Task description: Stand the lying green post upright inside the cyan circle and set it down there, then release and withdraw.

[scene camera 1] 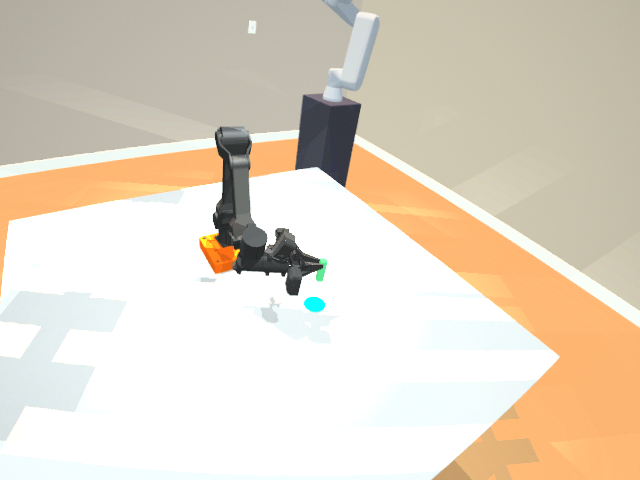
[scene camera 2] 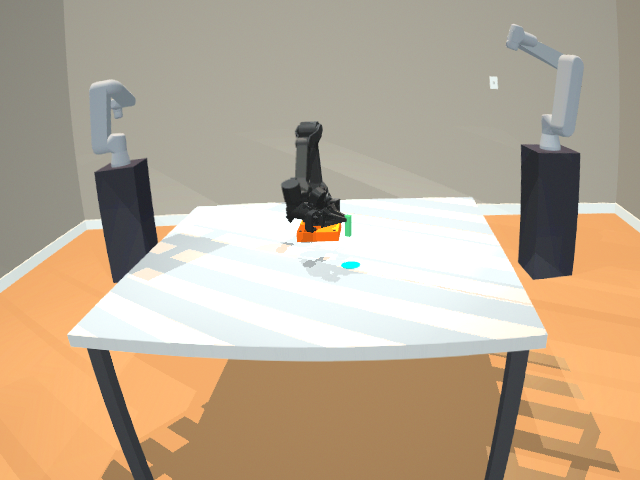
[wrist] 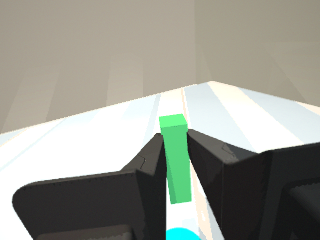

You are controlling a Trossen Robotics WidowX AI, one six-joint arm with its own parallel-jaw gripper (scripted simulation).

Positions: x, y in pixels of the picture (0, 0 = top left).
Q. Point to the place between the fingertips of my gripper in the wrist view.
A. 173, 137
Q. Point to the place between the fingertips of my gripper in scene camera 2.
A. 347, 219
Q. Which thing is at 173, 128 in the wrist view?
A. A green post.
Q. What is my gripper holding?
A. A green post.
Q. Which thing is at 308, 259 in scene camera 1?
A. My gripper.
